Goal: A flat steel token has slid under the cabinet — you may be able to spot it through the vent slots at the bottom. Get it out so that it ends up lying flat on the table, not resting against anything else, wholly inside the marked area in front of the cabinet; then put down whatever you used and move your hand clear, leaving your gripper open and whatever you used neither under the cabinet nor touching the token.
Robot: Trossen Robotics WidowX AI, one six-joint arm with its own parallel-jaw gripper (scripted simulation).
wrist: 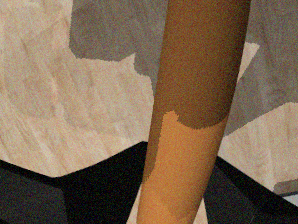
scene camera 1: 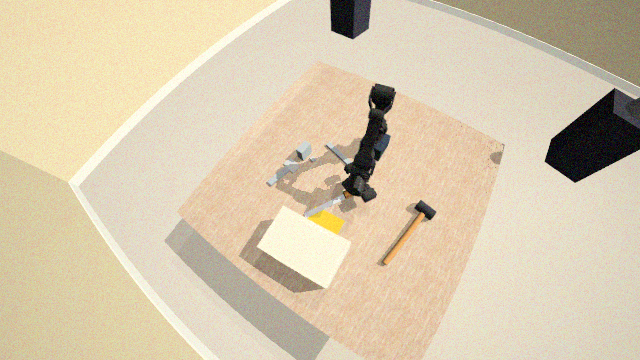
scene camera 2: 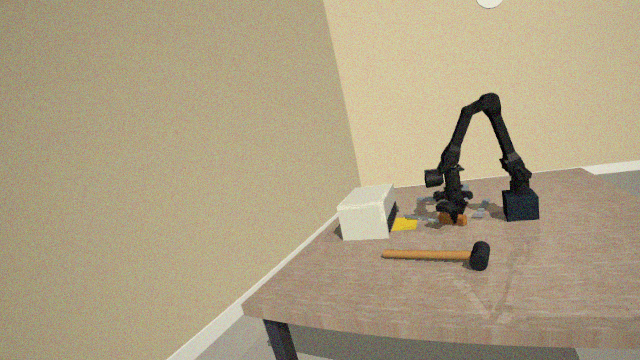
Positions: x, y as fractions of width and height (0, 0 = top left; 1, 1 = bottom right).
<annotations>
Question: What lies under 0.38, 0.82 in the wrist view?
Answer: The gripper.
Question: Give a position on a cream cabinet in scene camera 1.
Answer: At 0.49, 0.70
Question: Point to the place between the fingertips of the gripper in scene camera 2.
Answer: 0.71, 0.62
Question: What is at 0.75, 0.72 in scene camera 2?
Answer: A hammer.
</annotations>
